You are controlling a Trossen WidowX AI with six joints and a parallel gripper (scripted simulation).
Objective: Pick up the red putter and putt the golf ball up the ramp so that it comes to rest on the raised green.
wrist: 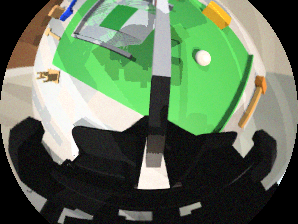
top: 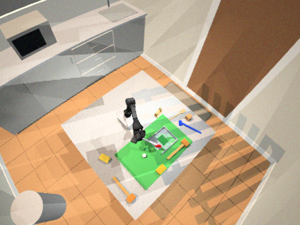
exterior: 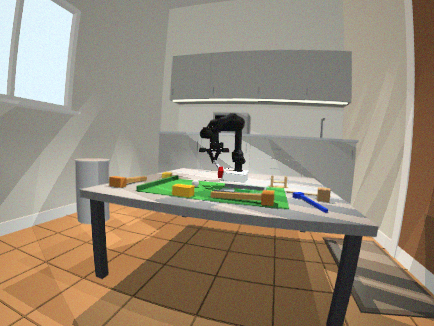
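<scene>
Now: the red putter 10 cm ahead of my gripper tip and 6 cm to the left of it. The rest, counted from my gripper tip: small wooden rack 41 cm to the left, 11 cm behind, 10 cm below; white golf ball 17 cm ahead, 11 cm below, 5 cm to the right; green mat 19 cm ahead, 13 cm below, 9 cm to the left.
</scene>
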